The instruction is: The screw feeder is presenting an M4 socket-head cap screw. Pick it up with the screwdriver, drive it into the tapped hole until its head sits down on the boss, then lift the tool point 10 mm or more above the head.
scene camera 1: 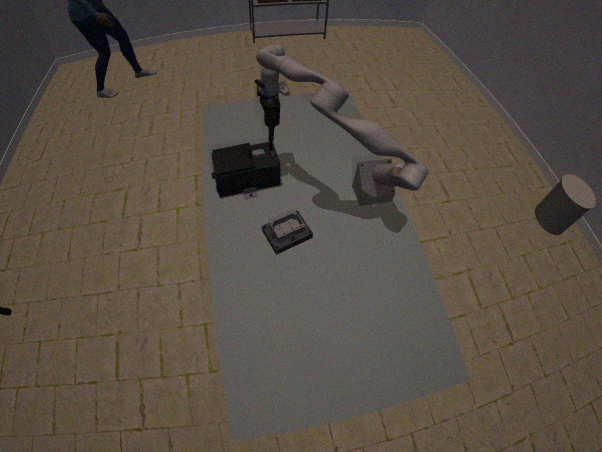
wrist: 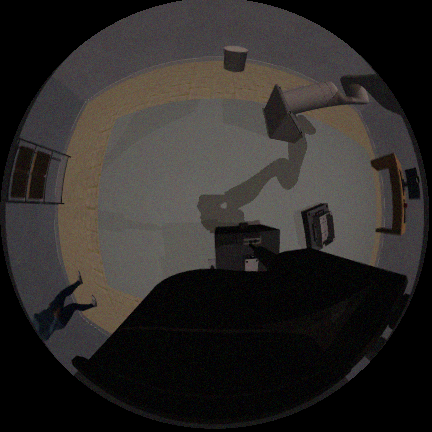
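Observation:
The screw feeder [scene camera 1: 247,176] [wrist: 228,252] is a black box on the grey-green mat. My screwdriver [scene camera 1: 271,148] [wrist: 252,245] points down, with its tip at the feeder's right end in the scene view, at or just above its top. In the wrist view the tip is over a small light slot on the feeder. The M4 screw is too small and dark to make out, so I cannot tell whether it is on the tip. A dark block with a raised rim and light plate [scene camera 1: 288,227] [wrist: 324,227] lies apart from the feeder. Its tapped hole and boss cannot be picked out.
The arm base [scene camera 1: 366,185] [wrist: 280,117] stands at the mat's [scene camera 1: 325,325] [wrist: 165,150] right side in the scene view. A grey bin [scene camera 1: 565,205] [wrist: 235,59], a person [scene camera 1: 102,37] [wrist: 55,315] and a shelf rack [scene camera 1: 290,35] [wrist: 64,180] stand farther out.

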